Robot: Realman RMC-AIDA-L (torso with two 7-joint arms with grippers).
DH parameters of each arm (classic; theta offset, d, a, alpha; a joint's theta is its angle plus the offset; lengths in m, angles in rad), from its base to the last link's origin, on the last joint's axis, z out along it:
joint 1: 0 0.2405 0 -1.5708
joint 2: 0 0 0 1.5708
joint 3: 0 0.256 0 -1.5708
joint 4: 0 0 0 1.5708
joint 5: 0 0.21 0 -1.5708
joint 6: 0 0 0 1.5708
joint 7: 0 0.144 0 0
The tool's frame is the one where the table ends.
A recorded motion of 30 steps. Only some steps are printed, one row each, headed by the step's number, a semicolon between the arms.
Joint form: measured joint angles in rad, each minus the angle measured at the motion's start. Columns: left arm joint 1, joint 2, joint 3, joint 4, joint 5, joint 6, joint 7; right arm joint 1, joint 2, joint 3, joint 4, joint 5, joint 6, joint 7.
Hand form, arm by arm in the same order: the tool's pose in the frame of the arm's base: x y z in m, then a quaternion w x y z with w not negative. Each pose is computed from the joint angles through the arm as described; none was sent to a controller.
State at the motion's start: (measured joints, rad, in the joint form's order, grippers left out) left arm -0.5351 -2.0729 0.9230 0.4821 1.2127 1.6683 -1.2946; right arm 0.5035 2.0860 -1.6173 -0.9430 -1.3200 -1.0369 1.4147
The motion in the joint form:
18: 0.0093 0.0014 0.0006 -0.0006 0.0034 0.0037 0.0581; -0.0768 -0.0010 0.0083 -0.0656 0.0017 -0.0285 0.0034
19: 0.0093 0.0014 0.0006 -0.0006 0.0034 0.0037 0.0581; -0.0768 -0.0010 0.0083 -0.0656 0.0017 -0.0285 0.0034
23: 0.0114 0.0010 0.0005 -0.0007 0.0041 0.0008 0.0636; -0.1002 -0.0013 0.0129 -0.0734 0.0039 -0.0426 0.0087
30: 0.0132 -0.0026 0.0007 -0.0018 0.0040 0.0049 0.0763; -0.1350 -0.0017 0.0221 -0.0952 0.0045 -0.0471 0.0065
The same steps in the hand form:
18: -0.2028 0.3355 0.0227 0.15143 -0.82061 -0.15665 -0.52832; 0.1382 0.3359 -0.0602 0.13142 -0.94219 0.08702 0.29568
19: -0.2028 0.3355 0.0227 0.15143 -0.82061 -0.15665 -0.52832; 0.1382 0.3359 -0.0602 0.13142 -0.94219 0.08702 0.29568
23: -0.2037 0.3354 0.0224 0.15424 -0.82100 -0.15620 -0.52704; 0.1434 0.3318 -0.0582 0.13027 -0.94040 0.09573 0.29918
30: -0.2035 0.3340 0.0211 0.15544 -0.82100 -0.15183 -0.52795; 0.1498 0.3282 -0.0535 0.13937 -0.93735 0.10154 0.30272

